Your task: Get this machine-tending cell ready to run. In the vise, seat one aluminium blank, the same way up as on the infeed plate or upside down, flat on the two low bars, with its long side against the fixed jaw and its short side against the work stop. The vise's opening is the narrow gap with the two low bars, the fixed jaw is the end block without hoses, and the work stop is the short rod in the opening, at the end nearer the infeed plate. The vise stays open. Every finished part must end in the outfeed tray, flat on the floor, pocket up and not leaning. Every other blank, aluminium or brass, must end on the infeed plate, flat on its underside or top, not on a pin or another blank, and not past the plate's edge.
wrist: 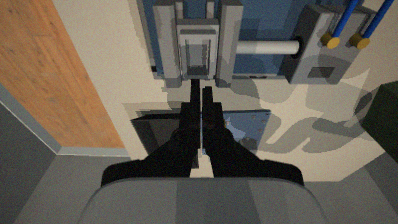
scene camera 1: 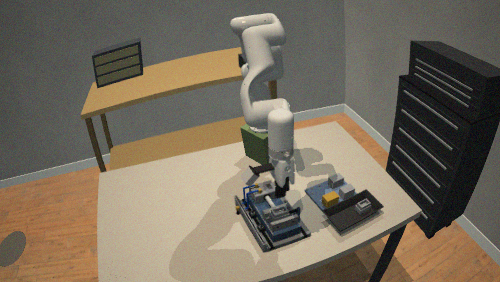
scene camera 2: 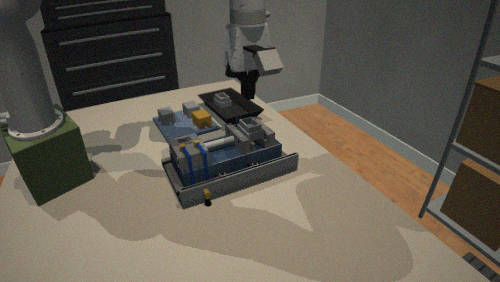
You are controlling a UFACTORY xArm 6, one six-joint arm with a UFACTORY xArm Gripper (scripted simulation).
Scene:
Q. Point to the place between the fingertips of the gripper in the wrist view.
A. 201,99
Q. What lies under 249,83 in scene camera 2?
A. The gripper.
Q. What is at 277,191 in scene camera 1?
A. The gripper.

